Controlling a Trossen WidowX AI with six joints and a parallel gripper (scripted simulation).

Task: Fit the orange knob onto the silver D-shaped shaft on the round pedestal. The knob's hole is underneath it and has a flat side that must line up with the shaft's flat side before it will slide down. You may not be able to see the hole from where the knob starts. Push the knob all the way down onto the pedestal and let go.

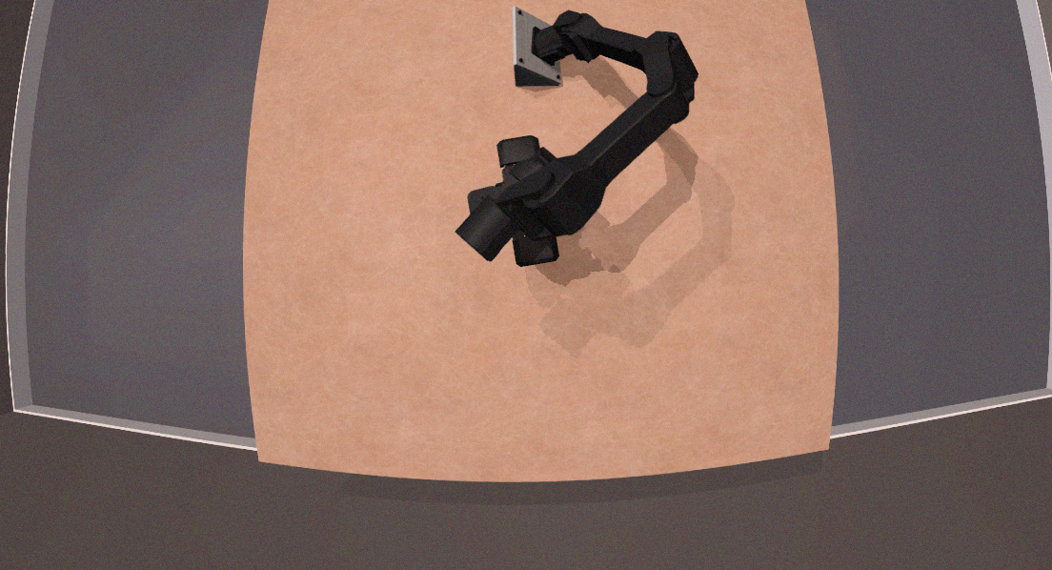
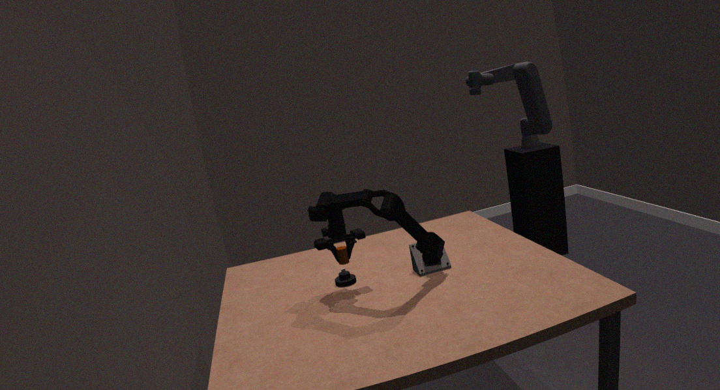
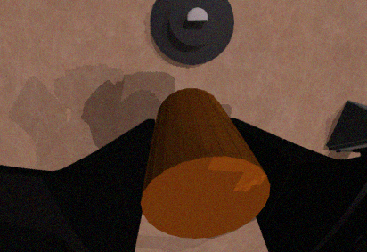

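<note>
The round black pedestal is 1 cm ahead of my gripper tip, 6 cm to the right of it and 8 cm below it. Also, from my gripper tip: orange knob: 4 cm above.
</note>
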